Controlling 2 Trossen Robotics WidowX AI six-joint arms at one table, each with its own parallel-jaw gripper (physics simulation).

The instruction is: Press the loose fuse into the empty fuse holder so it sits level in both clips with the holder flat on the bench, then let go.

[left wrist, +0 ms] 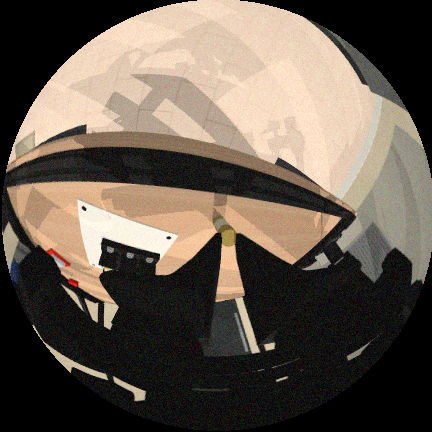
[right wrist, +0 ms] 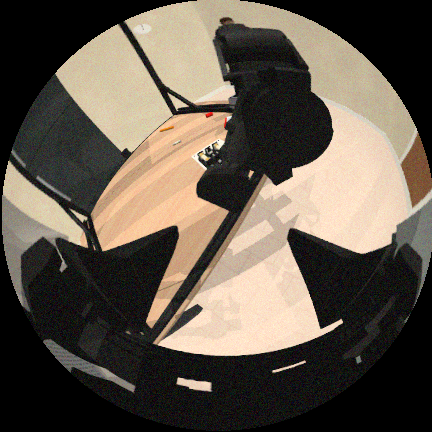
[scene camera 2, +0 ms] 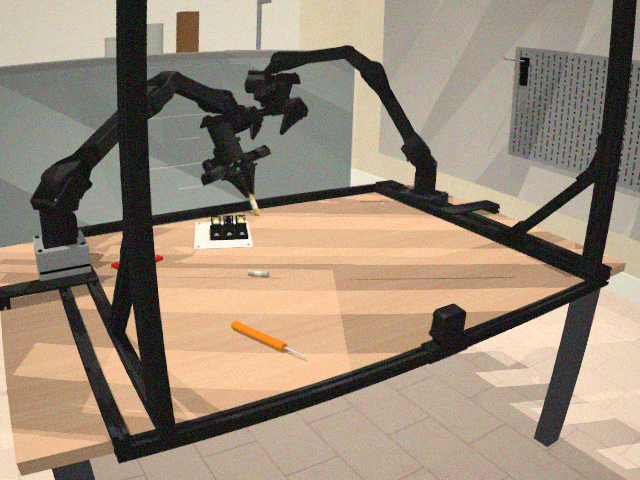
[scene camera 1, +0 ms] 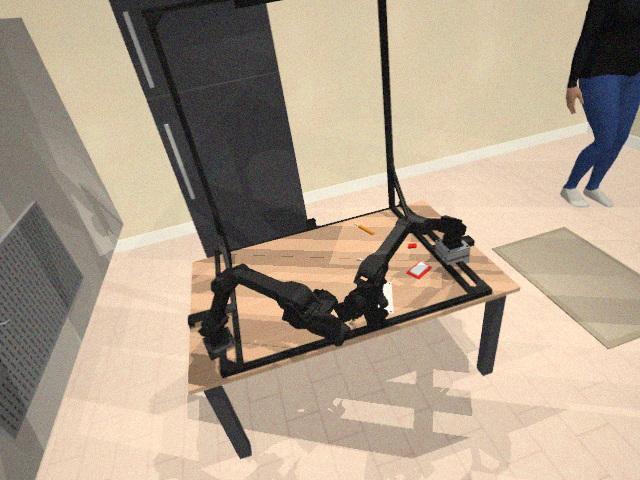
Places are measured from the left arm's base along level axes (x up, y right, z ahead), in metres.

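Pixels of known places: left gripper, fingertip midpoint: (left wrist: 227, 237) (scene camera 2: 250, 196) (scene camera 1: 354, 318); right gripper, fingertip midpoint: (right wrist: 234, 232) (scene camera 2: 266, 136); left arm's base, origin of the base link: (scene camera 2: 59, 240) (scene camera 1: 452, 243); right arm's base, origin of the base link: (left wrist: 328, 245) (scene camera 2: 424, 192) (scene camera 1: 218, 340).
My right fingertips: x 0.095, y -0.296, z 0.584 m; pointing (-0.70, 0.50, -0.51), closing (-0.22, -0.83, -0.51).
For each thing: its top centre in the pictures, then the offset to it from my right fingertips.
- loose fuse, middle of its top: (left wrist: 230, 250) (scene camera 2: 253, 194) dx -0.121, dy +0.106, dz -0.086 m
- silver-capped fuse, middle of its top: (scene camera 2: 258, 270) (right wrist: 175, 141) dx -0.162, dy +0.449, dz -0.241 m
- orange screwdriver, middle of its top: (scene camera 2: 268, 336) (scene camera 1: 363, 227) dx -0.159, dy +0.676, dz -0.336 m
- red-rimmed tray, middle of its top: (scene camera 2: 136, 256) (left wrist: 53, 262) (scene camera 1: 419, 268) dx -0.158, dy +0.283, dz -0.430 m
- small red block, middle of its top: (scene camera 1: 412, 244) dx -0.153, dy +0.439, dz -0.477 m
The loose fuse (scene camera 2: 253, 205) (left wrist: 227, 234), with brass caps, is steeply tilted in my left gripper (scene camera 2: 251, 195), which is shut on its upper end. Whether the fuse's lower end touches the bench I cannot tell. The black fuse holder (scene camera 2: 229, 230) (left wrist: 130, 256) with two brass clips stands on a white plate (scene camera 2: 203, 239) (left wrist: 120, 224) (scene camera 1: 389, 299), left of the fuse in scene camera 2 and the left wrist view. In the left wrist view a finger partly hides the holder. My right gripper (scene camera 2: 268, 135) (right wrist: 234, 232) is open and empty, high above the bench.
A silver-capped fuse (scene camera 2: 258, 273) (right wrist: 177, 143) lies mid-bench. An orange screwdriver (scene camera 2: 258, 335) (scene camera 1: 365, 229) lies farther from the holder. A red-rimmed tray (scene camera 1: 419, 269) and a small red block (scene camera 1: 412, 245) lie toward the left arm's base. The left arm is close to my right gripper.
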